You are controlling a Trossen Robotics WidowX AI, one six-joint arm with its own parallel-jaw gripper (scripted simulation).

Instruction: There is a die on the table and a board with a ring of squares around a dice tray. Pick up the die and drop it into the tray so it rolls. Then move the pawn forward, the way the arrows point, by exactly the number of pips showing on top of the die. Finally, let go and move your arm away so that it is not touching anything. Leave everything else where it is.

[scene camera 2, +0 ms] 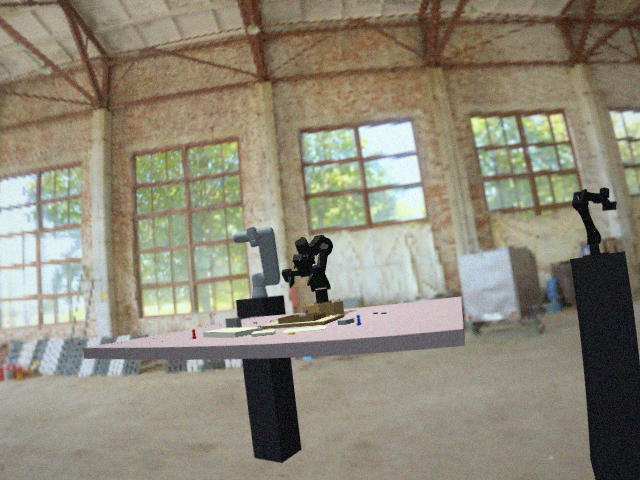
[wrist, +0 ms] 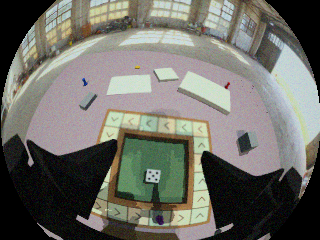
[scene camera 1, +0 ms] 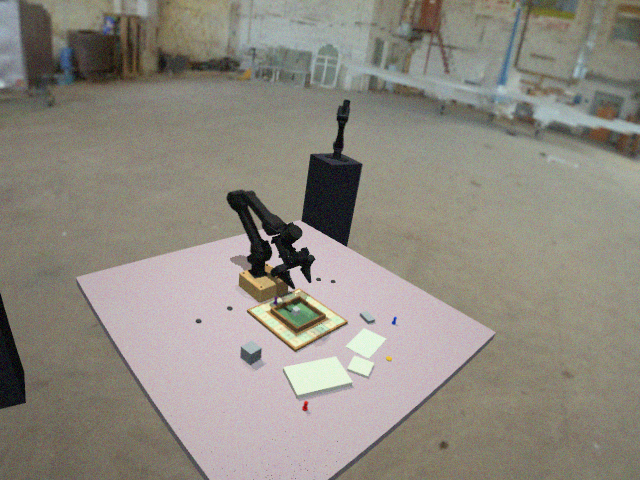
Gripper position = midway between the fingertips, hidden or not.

Observation:
My gripper (scene camera 1: 302, 285) is open, holding nothing.
My gripper shows as well in scene camera 2 (scene camera 2: 298, 286) and in the wrist view (wrist: 160, 151).

